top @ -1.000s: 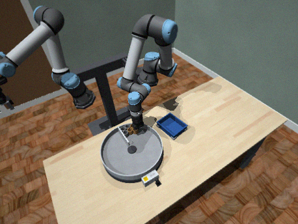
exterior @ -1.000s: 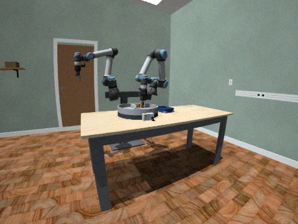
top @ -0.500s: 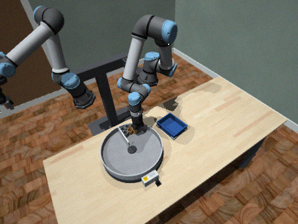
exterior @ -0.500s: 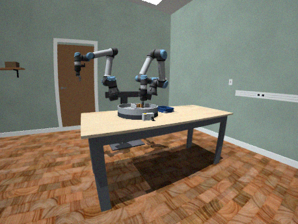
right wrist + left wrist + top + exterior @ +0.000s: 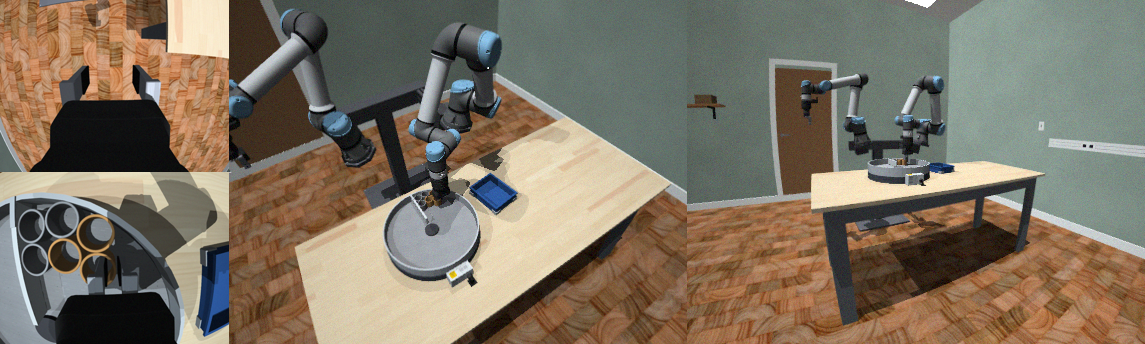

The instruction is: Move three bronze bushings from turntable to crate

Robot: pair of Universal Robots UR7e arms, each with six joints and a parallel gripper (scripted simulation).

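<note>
Right now the blue crate is 4 cm ahead of my left hand, 26 cm to the left of it and 6 cm below it. The rest, counted from my left hand: turntable (13 cm ahead, 9 cm to the right, 4 cm below).
</note>
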